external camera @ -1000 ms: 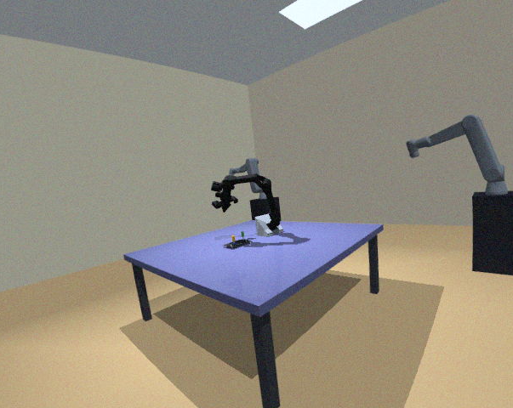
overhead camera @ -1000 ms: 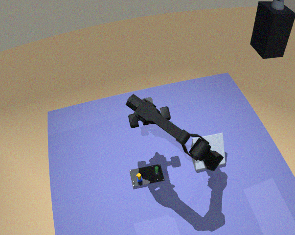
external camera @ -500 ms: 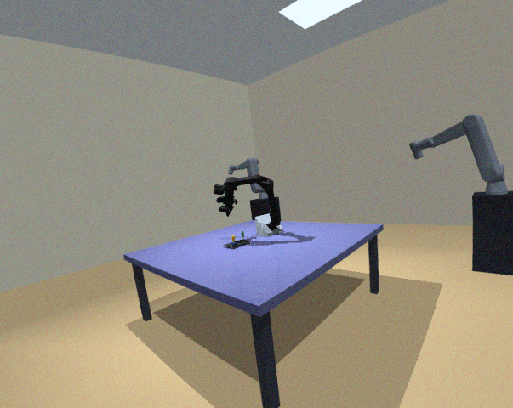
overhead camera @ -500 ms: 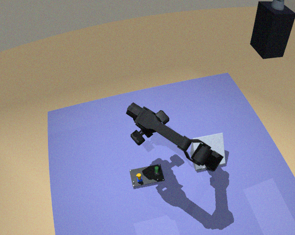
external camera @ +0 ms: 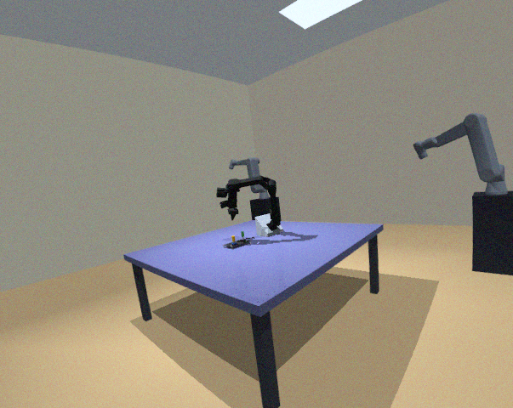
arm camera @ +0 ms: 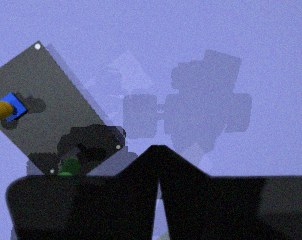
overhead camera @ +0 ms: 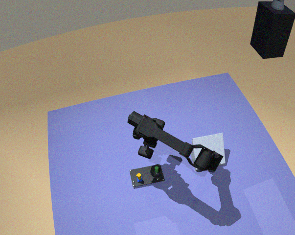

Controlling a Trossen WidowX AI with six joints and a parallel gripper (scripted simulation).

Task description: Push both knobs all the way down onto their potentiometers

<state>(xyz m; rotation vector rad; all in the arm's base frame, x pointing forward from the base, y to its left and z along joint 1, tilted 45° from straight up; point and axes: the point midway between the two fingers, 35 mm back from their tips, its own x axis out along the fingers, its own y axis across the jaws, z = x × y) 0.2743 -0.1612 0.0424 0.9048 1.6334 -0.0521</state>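
Right now the green knob is 9 cm to the left of my gripper tip and 9 cm below it. Round my gripper tip: orange knob 10 cm to the left, 10 cm below, 9 cm ahead.
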